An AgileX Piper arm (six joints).
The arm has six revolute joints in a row. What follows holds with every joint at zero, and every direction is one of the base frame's. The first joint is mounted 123.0 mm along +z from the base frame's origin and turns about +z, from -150.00 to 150.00 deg. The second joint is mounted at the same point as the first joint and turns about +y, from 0.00 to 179.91 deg. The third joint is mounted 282.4 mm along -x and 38.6 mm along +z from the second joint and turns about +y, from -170.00 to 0.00 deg. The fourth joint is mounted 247.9 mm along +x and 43.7 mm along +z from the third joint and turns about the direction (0.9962, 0, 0.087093), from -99.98 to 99.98 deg. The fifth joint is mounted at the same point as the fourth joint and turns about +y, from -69.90 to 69.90 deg. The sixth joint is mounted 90.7 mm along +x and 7.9 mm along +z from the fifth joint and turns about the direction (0.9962, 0, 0.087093), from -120.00 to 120.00 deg. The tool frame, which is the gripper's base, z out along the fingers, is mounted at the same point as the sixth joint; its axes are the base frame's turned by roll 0.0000, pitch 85.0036 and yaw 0.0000 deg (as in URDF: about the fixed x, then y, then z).
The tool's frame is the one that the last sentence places.
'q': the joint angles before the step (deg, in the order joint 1, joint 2, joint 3, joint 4, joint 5, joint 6). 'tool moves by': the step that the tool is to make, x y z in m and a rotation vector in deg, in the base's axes. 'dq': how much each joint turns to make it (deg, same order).
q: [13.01, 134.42, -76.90, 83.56, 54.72, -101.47]
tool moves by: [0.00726, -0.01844, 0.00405, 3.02, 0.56, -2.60]
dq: [-3.01, 0.00, 0.01, 1.76, 2.67, -0.38]
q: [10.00, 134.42, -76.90, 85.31, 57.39, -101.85]
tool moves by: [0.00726, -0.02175, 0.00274, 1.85, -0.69, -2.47]
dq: [-3.30, 0.00, 0.00, 1.06, 1.80, -1.27]
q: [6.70, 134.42, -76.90, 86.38, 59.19, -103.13]
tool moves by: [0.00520, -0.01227, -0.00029, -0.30, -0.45, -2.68]
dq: [-1.64, 0.00, 0.00, 0.84, -0.93, -0.43]
